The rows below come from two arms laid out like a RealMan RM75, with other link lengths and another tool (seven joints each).
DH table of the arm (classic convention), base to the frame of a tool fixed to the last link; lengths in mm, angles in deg. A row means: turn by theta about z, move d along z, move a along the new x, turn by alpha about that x. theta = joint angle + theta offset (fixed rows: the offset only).
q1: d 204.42; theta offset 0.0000; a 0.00; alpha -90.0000
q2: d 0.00; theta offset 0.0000; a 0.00; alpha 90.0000
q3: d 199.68; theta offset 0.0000; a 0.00; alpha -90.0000
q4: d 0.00; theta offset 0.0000; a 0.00; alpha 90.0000
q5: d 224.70; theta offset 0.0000; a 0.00; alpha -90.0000
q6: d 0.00; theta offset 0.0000; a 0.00; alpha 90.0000
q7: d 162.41; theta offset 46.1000; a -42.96; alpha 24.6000
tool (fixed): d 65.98; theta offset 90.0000; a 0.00; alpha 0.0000
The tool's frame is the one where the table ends.
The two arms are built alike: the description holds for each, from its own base.
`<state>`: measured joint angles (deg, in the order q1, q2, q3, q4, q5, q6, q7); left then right.
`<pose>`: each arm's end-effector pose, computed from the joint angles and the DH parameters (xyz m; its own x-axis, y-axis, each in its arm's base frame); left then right.
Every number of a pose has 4 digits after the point.
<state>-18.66 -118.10 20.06 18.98 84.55 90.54 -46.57 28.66 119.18 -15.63 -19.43 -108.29 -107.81 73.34</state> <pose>-0.3053 0.3682 0.0424 0.2552 0.1125 -0.9603 -0.8861 0.4246 -0.1858 0.1874 0.3522 -0.0269 -0.8805 -0.1479 0.4503 0.1512 0.8128 0.5626</pose>
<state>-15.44 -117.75 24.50 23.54 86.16 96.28 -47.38 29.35 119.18 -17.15 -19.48 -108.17 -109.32 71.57</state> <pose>-0.2913 0.3498 0.0422 0.2018 0.0312 -0.9789 -0.8491 0.5038 -0.1590 0.1762 0.3487 -0.0285 -0.8744 -0.2016 0.4414 0.0963 0.8195 0.5650</pose>
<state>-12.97 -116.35 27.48 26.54 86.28 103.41 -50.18 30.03 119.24 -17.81 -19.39 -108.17 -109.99 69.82</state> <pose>-0.2758 0.3304 0.0493 0.2004 -0.0447 -0.9787 -0.7934 0.5787 -0.1889 0.1684 0.3478 -0.0293 -0.8691 -0.2420 0.4313 0.0584 0.8157 0.5755</pose>
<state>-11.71 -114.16 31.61 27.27 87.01 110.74 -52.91 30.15 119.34 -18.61 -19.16 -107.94 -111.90 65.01</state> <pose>-0.2566 0.3094 0.0444 0.1990 -0.1765 -0.9640 -0.7206 0.6403 -0.2660 0.1590 0.3417 -0.0264 -0.8535 -0.3254 0.4071 -0.0058 0.7871 0.6169</pose>
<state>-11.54 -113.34 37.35 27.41 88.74 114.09 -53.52 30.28 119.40 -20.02 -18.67 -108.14 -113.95 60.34</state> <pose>-0.2415 0.2937 0.0213 0.1623 -0.3181 -0.9340 -0.6700 0.6594 -0.3410 0.1492 0.3326 -0.0271 -0.8298 -0.4039 0.3851 -0.0730 0.7628 0.6426</pose>
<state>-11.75 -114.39 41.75 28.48 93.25 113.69 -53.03 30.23 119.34 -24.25 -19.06 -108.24 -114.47 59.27</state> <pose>-0.2346 0.2819 -0.0127 0.0942 -0.4391 -0.8935 -0.6596 0.6447 -0.3864 0.1440 0.3236 -0.0381 -0.8220 -0.4336 0.3693 -0.1386 0.7812 0.6087</pose>
